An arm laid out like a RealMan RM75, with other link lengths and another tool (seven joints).
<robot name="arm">
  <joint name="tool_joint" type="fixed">
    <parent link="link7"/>
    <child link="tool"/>
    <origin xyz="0.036 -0.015 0.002" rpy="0 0.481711 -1.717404"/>
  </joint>
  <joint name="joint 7" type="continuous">
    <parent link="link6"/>
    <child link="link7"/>
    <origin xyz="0 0 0.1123"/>
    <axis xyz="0 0 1"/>
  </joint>
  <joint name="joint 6" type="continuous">
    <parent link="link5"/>
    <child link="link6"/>
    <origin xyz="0 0 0"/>
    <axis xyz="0 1 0"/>
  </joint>
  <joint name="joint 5" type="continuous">
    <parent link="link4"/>
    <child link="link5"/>
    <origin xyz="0 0 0.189"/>
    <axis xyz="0 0 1"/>
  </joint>
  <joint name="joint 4" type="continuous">
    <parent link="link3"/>
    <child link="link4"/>
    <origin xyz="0 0 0"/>
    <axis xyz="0 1 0"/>
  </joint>
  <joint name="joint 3" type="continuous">
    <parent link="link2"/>
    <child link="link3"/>
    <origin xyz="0 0 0.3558"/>
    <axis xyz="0 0 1"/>
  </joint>
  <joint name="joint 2" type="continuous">
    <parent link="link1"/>
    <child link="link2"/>
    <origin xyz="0 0 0"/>
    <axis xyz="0 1 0"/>
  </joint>
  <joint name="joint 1" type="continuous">
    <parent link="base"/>
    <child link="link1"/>
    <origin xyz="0 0 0.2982"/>
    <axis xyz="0 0 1"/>
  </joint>
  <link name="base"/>
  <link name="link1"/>
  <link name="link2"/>
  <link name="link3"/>
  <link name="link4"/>
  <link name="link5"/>
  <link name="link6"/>
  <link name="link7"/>
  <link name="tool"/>
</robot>
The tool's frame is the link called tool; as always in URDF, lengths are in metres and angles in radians. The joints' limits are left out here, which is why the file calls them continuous.
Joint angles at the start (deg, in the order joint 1, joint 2, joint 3, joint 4, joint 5, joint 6, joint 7):
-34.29 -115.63 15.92 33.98 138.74 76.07 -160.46
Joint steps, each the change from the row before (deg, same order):
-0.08 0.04 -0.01 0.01 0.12 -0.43 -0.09
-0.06 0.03 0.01 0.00 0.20 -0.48 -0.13
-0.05 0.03 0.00 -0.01 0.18 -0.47 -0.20
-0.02 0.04 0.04 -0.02 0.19 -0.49 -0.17
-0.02 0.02 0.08 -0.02 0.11 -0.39 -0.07
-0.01 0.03 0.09 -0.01 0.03 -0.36 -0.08
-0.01 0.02 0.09 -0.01 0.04 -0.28 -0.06
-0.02 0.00 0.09 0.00 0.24 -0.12 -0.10
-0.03 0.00 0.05 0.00 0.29 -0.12 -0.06
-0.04 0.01 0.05 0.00 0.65 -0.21 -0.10
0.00 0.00 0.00 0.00 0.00 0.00 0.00
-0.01 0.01 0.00 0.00 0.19 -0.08 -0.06
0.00 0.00 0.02 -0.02 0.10 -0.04 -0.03
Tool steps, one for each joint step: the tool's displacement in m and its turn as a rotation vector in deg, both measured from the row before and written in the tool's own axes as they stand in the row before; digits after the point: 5 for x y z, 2 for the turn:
-0.00023 0.00118 -0.00043 -0.38 0.17 -0.17
0.00012 0.00111 -0.00025 -0.38 0.27 -0.21
0.00024 0.00106 -0.00021 -0.33 0.24 -0.29
0.00052 0.00110 -0.00021 -0.36 0.29 -0.27
0.00020 0.00076 -0.00008 -0.30 0.22 -0.13
0.00016 0.00081 -0.00022 -0.28 0.15 -0.15
0.00009 0.00058 -0.00011 -0.21 0.14 -0.09
0.00018 0.00008 0.00023 -0.04 0.29 0.03
0.00018 0.00011 0.00021 -0.07 0.31 0.06
0.00072 0.00027 0.00036 -0.14 0.66 0.11
0.00000 0.00000 0.00000 0.00 0.00 0.00
0.00028 0.00018 0.00004 -0.05 0.19 -0.02
0.00018 -0.00003 0.00016 0.00 0.11 0.00

